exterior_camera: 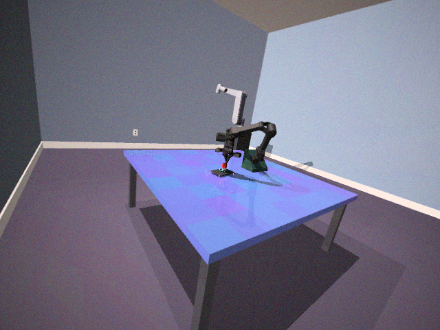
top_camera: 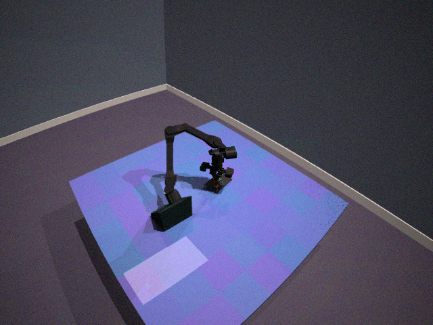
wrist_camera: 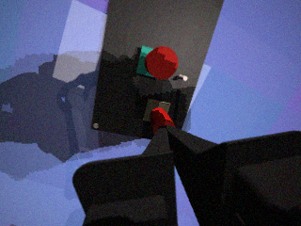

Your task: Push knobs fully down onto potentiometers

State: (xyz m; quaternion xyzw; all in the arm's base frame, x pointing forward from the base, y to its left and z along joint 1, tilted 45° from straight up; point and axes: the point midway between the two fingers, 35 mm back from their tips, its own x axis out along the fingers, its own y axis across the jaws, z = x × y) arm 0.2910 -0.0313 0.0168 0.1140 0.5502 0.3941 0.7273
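Right now my gripper tip is 5 cm short of the red knob and 2 cm to the right of it.
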